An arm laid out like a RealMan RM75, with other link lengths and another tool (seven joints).
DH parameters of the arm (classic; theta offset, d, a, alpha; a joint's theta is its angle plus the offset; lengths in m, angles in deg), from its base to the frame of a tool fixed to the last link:
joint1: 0 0.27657 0 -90
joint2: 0 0 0 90
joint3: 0 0.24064 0 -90
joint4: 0 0 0 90
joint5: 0 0.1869 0 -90
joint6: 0 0 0 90
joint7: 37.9 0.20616 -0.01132 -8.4
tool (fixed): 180 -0.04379 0 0
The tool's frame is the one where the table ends.
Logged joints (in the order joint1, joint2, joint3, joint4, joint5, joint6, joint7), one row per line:
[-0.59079, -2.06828, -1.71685, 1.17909, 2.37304, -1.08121, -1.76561]
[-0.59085, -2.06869, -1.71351, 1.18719, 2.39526, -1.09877, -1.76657]
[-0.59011, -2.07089, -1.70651, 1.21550, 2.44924, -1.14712, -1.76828]
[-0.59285, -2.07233, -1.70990, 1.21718, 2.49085, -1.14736, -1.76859]
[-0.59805, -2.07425, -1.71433, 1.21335, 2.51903, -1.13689, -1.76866]
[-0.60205, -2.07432, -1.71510, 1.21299, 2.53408, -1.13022, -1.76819]
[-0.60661, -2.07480, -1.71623, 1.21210, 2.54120, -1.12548, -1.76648]
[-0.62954, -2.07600, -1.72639, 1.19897, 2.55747, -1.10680, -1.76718]
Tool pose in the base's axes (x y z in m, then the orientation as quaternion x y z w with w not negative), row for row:
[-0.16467, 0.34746, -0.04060, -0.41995, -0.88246, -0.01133, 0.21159]
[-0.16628, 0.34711, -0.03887, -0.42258, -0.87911, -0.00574, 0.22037]
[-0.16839, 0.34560, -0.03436, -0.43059, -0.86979, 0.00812, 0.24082]
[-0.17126, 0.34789, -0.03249, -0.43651, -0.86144, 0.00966, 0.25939]
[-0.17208, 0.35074, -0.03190, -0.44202, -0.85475, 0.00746, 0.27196]
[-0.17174, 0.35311, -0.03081, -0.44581, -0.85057, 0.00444, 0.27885]
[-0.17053, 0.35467, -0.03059, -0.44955, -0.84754, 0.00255, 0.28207]
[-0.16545, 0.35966, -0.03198, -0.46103, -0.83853, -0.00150, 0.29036]
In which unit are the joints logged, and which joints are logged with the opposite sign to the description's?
The joints are logged in radians. Opposite sign: joint3, joint6.
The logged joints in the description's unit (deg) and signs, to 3 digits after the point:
[-33.850, -118.504, 98.368, 67.557, 135.965, 61.949, -101.162]
[-33.853, -118.527, 98.177, 68.021, 137.238, 62.955, -101.217]
[-33.811, -118.653, 97.776, 69.643, 140.331, 65.725, -101.315]
[-33.968, -118.736, 97.970, 69.739, 142.715, 65.739, -101.333]
[-34.266, -118.846, 98.224, 69.520, 144.330, 65.139, -101.337]
[-34.495, -118.850, 98.268, 69.499, 145.192, 64.757, -101.310]
[-34.756, -118.877, 98.333, 69.448, 145.600, 64.485, -101.212]
[-36.070, -118.946, 98.915, 68.696, 146.532, 63.415, -101.252]

